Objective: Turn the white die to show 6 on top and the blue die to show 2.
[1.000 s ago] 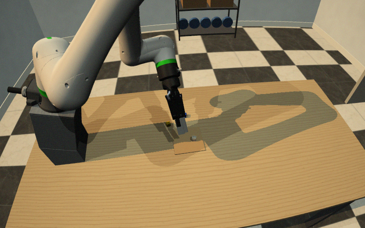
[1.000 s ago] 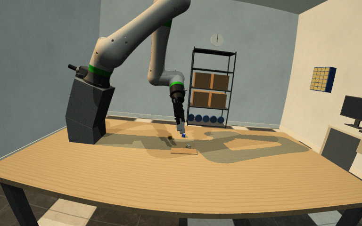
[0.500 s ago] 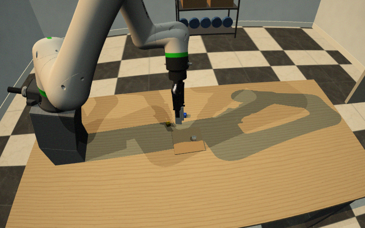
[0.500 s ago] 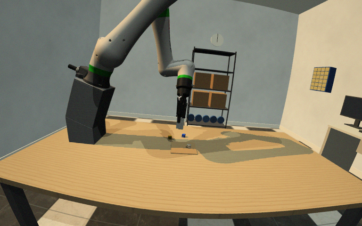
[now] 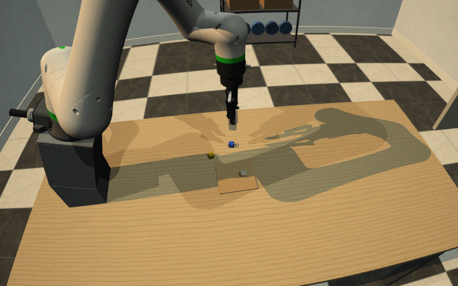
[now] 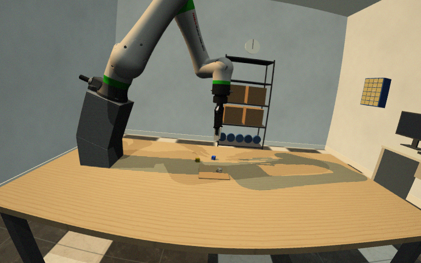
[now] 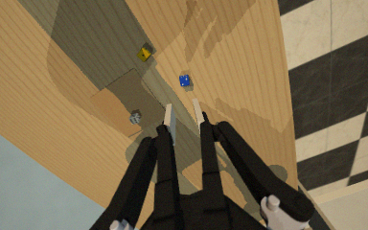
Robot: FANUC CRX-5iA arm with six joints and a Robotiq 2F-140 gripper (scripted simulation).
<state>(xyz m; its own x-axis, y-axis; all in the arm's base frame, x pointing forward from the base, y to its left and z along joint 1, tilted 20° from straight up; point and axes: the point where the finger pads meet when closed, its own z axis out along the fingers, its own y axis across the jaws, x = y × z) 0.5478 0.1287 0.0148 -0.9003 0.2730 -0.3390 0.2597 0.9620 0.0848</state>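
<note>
The blue die lies 1 cm behind my hand, 1 cm to the left of it and 14 cm below it. Round my hand: white die: 2 cm ahead, 15 cm to the right, 14 cm below; then tan mat: 1 cm behind, 15 cm to the right, 15 cm below; then yellow die: 10 cm behind, 4 cm to the right, 14 cm below.
</note>
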